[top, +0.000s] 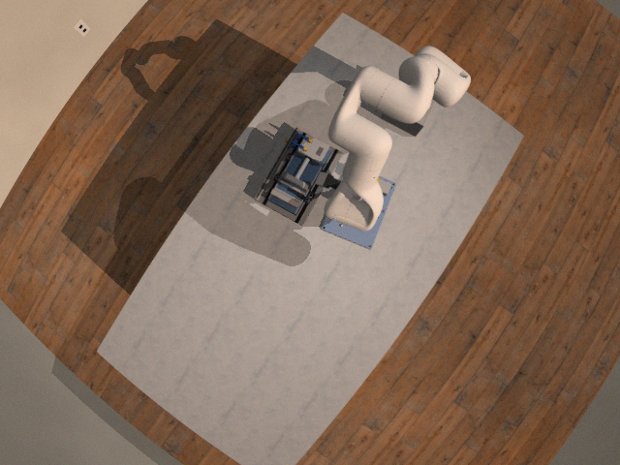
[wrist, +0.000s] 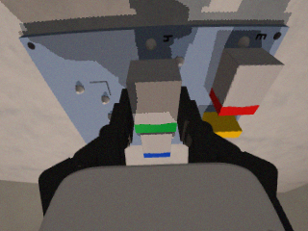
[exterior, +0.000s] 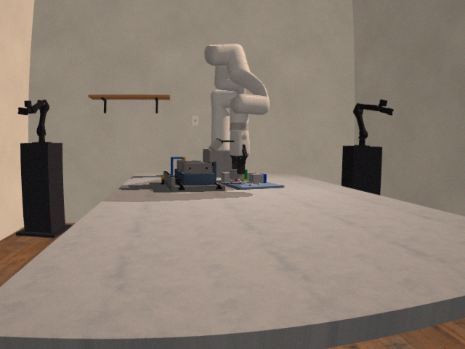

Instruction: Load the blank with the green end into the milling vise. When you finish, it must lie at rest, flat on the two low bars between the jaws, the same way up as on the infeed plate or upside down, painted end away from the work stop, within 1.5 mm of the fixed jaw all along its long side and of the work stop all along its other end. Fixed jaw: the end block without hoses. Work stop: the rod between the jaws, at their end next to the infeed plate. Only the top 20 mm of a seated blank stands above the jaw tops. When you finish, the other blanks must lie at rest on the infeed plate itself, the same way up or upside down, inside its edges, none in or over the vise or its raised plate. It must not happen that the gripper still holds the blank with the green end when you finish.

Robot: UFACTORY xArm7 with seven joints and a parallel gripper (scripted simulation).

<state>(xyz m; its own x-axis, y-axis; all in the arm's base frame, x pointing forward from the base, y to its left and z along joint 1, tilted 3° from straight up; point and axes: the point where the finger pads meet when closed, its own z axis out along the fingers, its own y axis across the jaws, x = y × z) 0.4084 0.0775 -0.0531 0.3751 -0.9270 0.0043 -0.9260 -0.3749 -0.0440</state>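
Now: the blue infeed plate 6 cm below my hand, 4 cm to the left of it and 2 cm behind it. Also, from my hand: red-ended blank (8 cm behind, 4 cm below, 3 cm to the right); then blue-ended blank (8 cm to the left, 4 cm below, 3 cm behind); then green-ended blank (2 cm below).
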